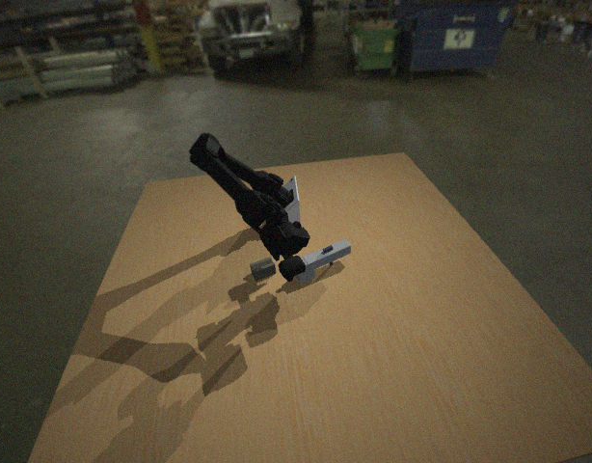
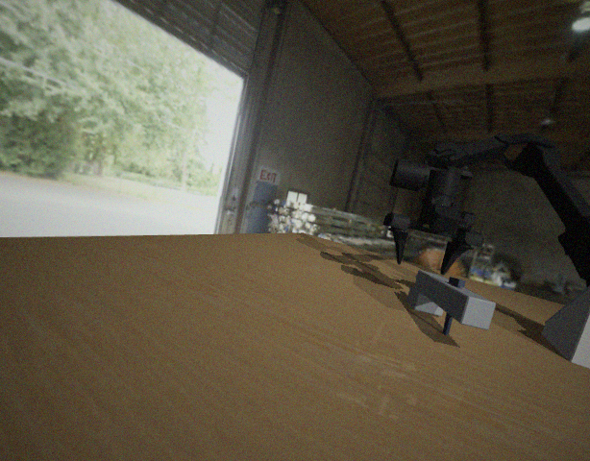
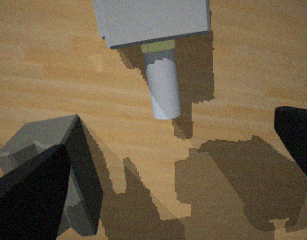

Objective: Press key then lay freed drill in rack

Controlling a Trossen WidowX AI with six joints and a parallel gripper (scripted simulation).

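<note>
Now: gripper tip 60 mm to the right of the drill, 30 mm past it and 10 mm above it. Also, from my gripper tip: grey block (120 mm to the left, 50 mm behind, 20 mm below); dark blue key (140 mm to the left, 60 mm behind, 10 mm below); dark grey rack (70 mm to the right, 50 mm behind, 40 mm below).
</note>
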